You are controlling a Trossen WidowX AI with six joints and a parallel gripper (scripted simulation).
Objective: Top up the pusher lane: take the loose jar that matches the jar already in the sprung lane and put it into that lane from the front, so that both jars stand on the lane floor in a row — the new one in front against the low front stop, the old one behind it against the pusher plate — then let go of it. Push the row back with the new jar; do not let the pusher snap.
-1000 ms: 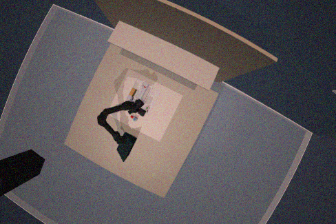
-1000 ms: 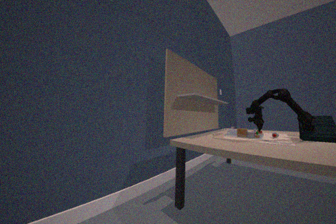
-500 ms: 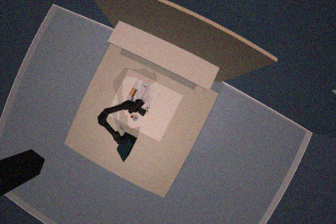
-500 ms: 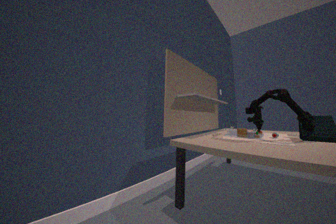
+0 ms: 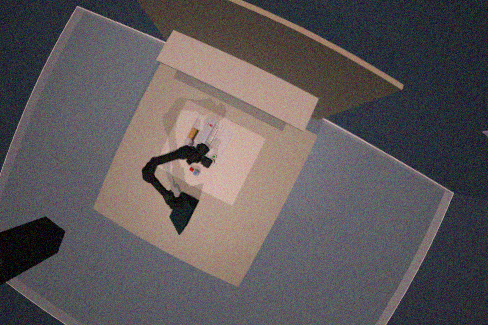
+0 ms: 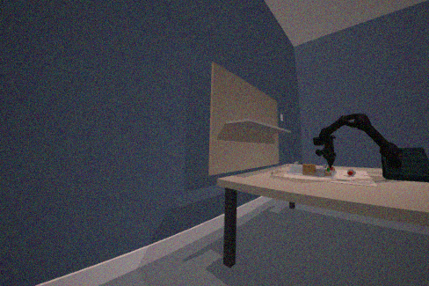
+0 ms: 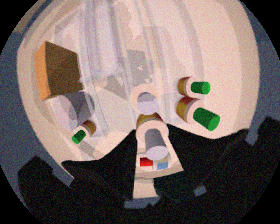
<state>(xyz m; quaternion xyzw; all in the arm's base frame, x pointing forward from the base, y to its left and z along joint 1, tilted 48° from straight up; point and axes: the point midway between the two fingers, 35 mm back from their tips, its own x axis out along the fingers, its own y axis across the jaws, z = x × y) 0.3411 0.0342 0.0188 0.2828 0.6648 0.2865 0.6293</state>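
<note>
Right now my gripper tip is 130 mm to the right of the grey cylinder, 50 mm short of it and 20 mm above it. From my gripper tip the other things lie so: brown block (130 mm to the left, 120 mm ahead, 10 mm below); then clear lane unit (150 mm ahead, 30 mm below, 20 mm to the left); then wall shelf (510 mm ahead, 320 mm above, 20 mm to the right).
</note>
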